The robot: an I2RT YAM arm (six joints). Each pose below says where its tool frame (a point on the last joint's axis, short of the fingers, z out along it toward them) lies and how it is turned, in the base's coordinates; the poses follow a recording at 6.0 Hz.
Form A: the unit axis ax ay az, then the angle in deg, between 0 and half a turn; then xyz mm.
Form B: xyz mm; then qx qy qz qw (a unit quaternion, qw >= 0). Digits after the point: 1 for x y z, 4 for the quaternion.
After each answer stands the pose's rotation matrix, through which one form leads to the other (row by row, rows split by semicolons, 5 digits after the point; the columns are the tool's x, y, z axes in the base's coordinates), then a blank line. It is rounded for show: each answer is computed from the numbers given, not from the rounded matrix.
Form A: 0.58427 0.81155 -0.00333 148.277 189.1 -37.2 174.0
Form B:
189.1 -37.2 174.0 0.5620 0.7807 -0.0032 0.2733
-0.21886 0.87924 0.42312; 0.87574 0.36823 -0.31222; -0.43033 0.30222 -0.85058

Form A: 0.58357 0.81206 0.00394 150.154 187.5 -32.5 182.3
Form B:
187.5 -32.5 182.3 0.5639 0.7847 0.0038 0.2575
-0.23143 0.88296 0.40843; 0.88688 0.36404 -0.28445; -0.39984 0.29640 -0.86734

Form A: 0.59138 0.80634 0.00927 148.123 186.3 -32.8 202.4
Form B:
186.3 -32.8 202.4 0.5686 0.7753 0.0089 0.2746
-0.20247 0.87689 0.43596; 0.88668 0.35313 -0.29848; -0.41569 0.32613 -0.84902

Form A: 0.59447 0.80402 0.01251 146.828 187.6 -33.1 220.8
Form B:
187.6 -33.1 220.8 0.5697 0.7706 0.0120 0.2855
-0.18783 0.87119 0.45358; 0.88488 0.35051 -0.30679; -0.42626 0.34374 -0.83674

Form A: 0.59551 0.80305 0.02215 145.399 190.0 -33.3 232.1
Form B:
190.0 -33.3 232.1 0.5686 0.7667 0.0211 0.2974
-0.17659 0.85927 0.48006; 0.88443 0.35257 -0.30573; -0.43197 0.37059 -0.82223

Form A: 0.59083 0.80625 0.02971 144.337 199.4 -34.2 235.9
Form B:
199.4 -34.2 235.9 0.5624 0.7675 0.0283 0.3062
-0.17977 0.84605 0.50187; 0.88070 0.36571 -0.30105; -0.43824 0.38788 -0.81086

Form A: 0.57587 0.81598 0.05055 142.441 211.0 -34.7 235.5
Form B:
211.0 -34.7 235.5 0.5452 0.7725 0.0479 0.3219
-0.19821 0.81158 0.54959; 0.87321 0.40091 -0.27709; -0.44522 0.42498 -0.78815

